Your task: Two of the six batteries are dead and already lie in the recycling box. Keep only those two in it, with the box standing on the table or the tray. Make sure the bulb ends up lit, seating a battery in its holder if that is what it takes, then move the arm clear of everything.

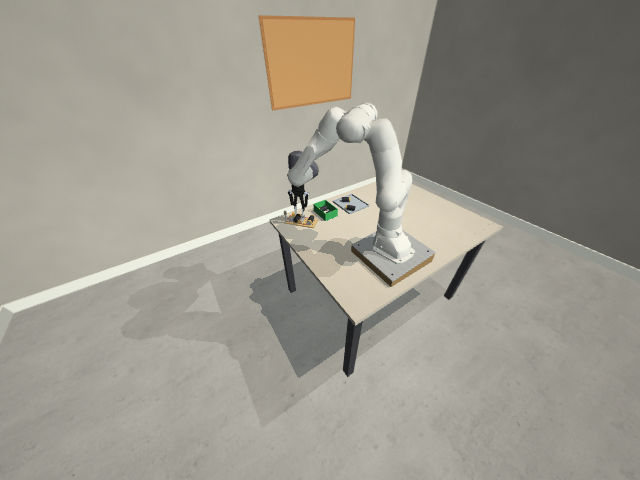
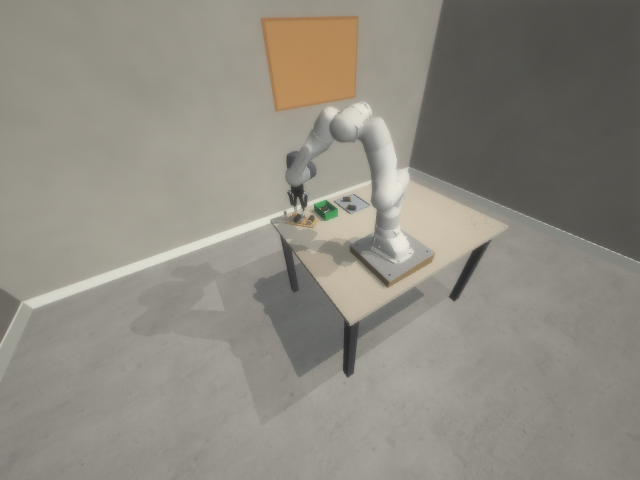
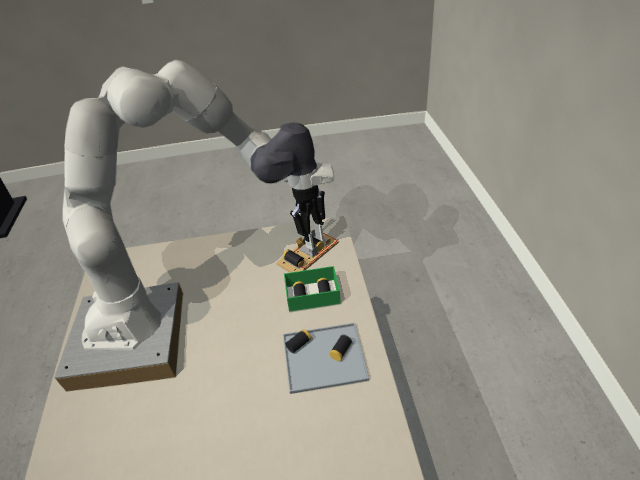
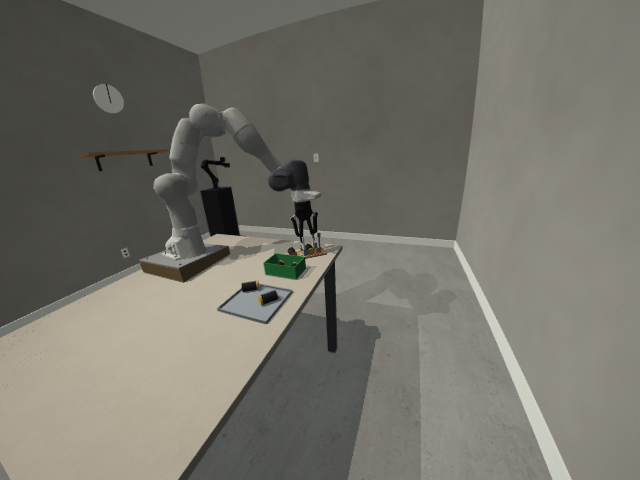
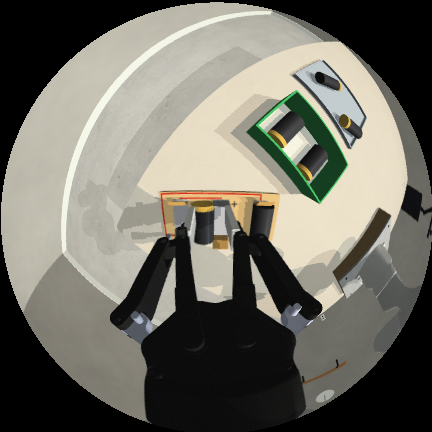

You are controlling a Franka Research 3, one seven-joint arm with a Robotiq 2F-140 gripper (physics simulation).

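The green box [image 3: 314,301] [image 4: 280,269] [image 5: 332,177] stands on the table with two black-and-yellow batteries [image 3: 299,289] [image 5: 313,160] lying inside. Two more batteries [image 3: 341,347] [image 4: 268,297] [image 5: 328,80] lie on the grey tray [image 3: 320,376] [image 4: 240,310]. The wooden holder board [image 3: 283,264] [image 5: 274,198] carries one battery [image 5: 204,223] between grey blocks and another battery [image 3: 293,257] [image 5: 262,220] at its end. My gripper [image 3: 315,240] [image 5: 209,214] is partly open, its fingers low on both sides of the first, not gripping it. A small upright post [image 1: 284,214] [image 4: 318,240], possibly the bulb, shows no visible glow.
The board sits near a corner of the table [image 3: 217,413]. The green box stands between the board and the tray. The arm's base plate [image 1: 392,271] [image 3: 118,372] is on the same table. A wall with an orange panel [image 1: 312,62] rises behind the table.
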